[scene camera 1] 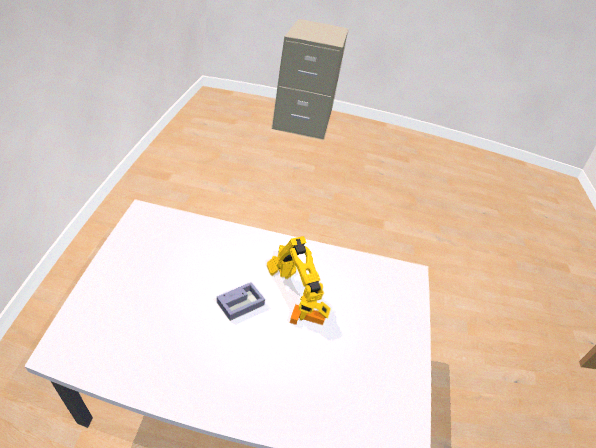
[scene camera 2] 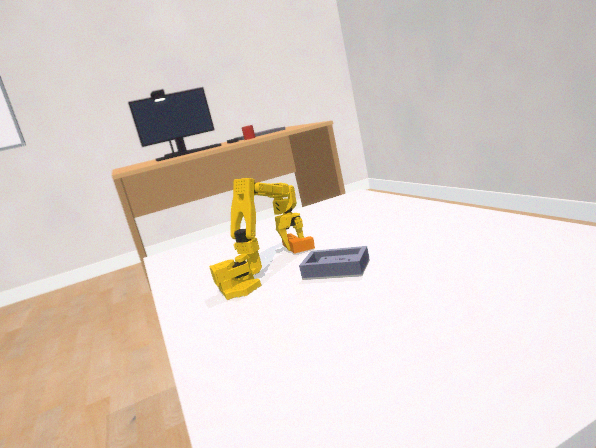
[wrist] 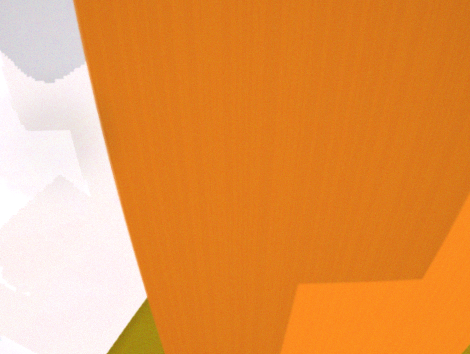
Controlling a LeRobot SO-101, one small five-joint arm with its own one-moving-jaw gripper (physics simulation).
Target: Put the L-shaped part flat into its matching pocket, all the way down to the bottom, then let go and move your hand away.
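Where they show: end effector, tool point: point(scene camera 1: 303, 311) point(scene camera 2: 290, 249) point(wrist: 203, 284); arm's base, origin of the base link: point(scene camera 1: 280, 272) point(scene camera 2: 247, 285).
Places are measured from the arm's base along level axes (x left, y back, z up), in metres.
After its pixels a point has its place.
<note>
The orange L-shaped part point(scene camera 1: 295, 315) @[x 0.090, y -0.207, z 0.034 m] point(scene camera 2: 302, 244) @[x 0.079, y -0.188, z 0.025 m] point(wrist: 260, 150) is between the jaws of my gripper point(scene camera 1: 313, 313) @[x 0.115, y -0.163, z 0.012 m], which is shut on it. In the wrist view the part fills most of the picture and hides nearly all of the jaws. In scene camera 2 the part is at the jaw tips, low over the table or on it; I cannot tell which. The grey pocket tray point(scene camera 1: 231, 313) @[x -0.114, y -0.264, z 0.036 m] point(scene camera 2: 332, 270) @[x -0.138, y -0.163, z 0.018 m] lies flat on the table, apart from the part. In scene camera 1 it is to the left of the gripper, with its L-shaped pocket showing a pale bottom.
The white table point(scene camera 1: 200, 365) @[x -0.158, y -0.466, z 0.000 m] point(scene camera 2: 400, 350) @[x -0.457, y -0.104, z 0.000 m] carries the arm and the tray. The arm's yellow base point(scene camera 1: 280, 267) @[x 0.002, y -0.051, z 0.080 m] point(scene camera 2: 235, 280) @[x -0.014, y 0.026, z 0.028 m] stands near a table edge. A filing cabinet point(scene camera 1: 305, 90) stands on the floor. A wooden desk point(scene camera 2: 210, 185) with a monitor point(scene camera 2: 172, 117) and a red mug point(scene camera 2: 248, 132) stands beyond the table.
</note>
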